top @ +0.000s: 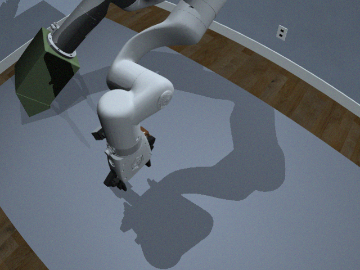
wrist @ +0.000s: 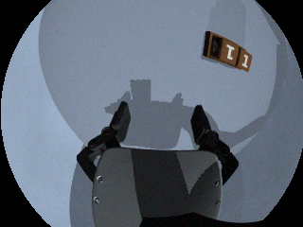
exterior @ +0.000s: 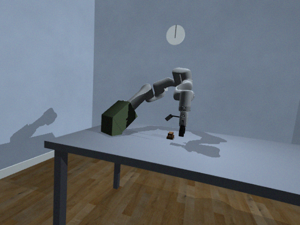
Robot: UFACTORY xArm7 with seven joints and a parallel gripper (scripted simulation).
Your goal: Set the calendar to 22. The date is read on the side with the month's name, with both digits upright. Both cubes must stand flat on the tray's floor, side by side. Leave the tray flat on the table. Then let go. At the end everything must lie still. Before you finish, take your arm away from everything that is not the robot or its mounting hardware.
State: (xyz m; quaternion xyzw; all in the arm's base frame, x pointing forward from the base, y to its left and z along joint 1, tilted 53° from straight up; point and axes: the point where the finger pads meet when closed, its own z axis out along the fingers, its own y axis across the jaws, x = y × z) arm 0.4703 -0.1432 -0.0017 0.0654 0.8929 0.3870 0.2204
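My hand is 100 mm past the brown cube, 110 mm to the right of it and 50 mm above it. From my hand the other things lie so: brown tray 100 mm behind, 100 mm to the left, 60 mm below.
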